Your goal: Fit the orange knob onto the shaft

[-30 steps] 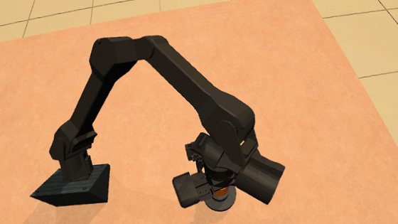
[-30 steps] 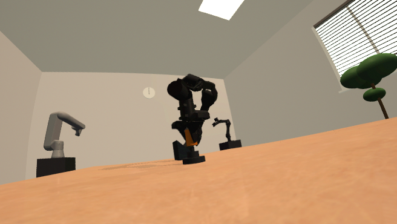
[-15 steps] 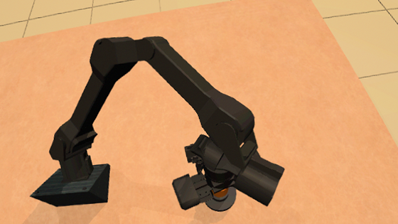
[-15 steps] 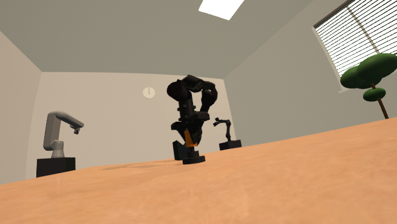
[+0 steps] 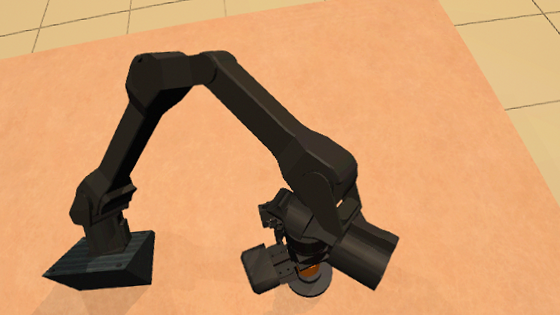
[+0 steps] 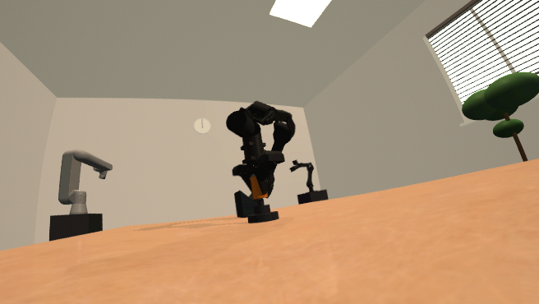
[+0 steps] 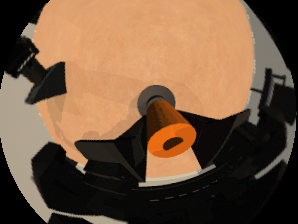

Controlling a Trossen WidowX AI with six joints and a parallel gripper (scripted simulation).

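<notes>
Now: gripper tip 2 cm below the orange knob. Round my gripper tip: dark round pedestal 4 cm below.
</notes>
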